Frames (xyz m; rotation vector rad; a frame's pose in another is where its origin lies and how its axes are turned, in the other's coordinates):
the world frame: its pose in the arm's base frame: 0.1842 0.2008 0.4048 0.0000 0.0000 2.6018
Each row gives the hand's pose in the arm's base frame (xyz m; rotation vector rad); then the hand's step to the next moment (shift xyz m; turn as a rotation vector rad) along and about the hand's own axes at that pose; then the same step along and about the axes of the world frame.
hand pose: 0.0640 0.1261 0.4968 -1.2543 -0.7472 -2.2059
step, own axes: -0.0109 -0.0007 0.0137 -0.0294 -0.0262 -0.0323
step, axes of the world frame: -0.0053 -0.0163 -0.0039 0.0208 0.0104 -0.0453
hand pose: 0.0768 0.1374 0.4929 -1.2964 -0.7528 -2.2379
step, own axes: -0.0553 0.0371 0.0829 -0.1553 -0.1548 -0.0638
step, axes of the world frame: -0.0706 -0.0793 -0.0060 0.1022 -0.0451 -0.1992
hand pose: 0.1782 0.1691 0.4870 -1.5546 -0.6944 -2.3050
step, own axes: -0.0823 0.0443 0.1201 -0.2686 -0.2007 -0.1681
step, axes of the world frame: -0.1149 -0.0956 -0.0286 0.1436 0.0040 -0.3465
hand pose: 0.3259 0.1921 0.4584 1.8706 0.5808 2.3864
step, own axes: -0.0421 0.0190 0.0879 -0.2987 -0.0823 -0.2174
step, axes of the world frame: -0.0872 -0.0449 -0.0156 0.0908 0.1246 -0.3457
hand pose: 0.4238 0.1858 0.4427 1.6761 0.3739 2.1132
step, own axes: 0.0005 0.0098 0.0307 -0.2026 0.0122 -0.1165
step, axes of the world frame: -0.0292 -0.0061 0.0122 0.0133 0.1269 -0.1962
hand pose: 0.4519 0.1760 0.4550 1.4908 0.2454 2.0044
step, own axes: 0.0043 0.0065 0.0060 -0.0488 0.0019 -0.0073
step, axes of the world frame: -0.0041 0.0021 0.0087 -0.0152 0.0236 -0.0406
